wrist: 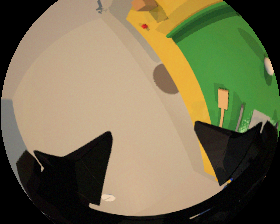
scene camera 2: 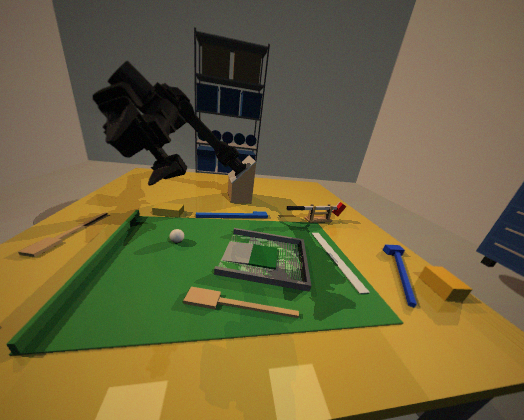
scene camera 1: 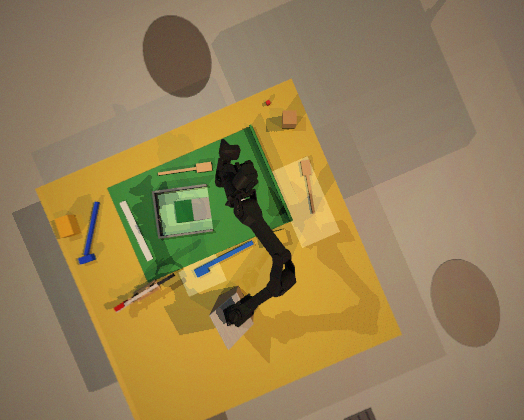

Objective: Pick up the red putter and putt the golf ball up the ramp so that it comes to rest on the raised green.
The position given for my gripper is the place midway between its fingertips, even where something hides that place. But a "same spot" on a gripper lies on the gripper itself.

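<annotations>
You'd find my gripper in the wrist view (155,131), and scene camera 2 and scene camera 1 show it too. On my gripper, (scene camera 1: 225,171) and (scene camera 2: 153,116) are the same spot.
</annotations>
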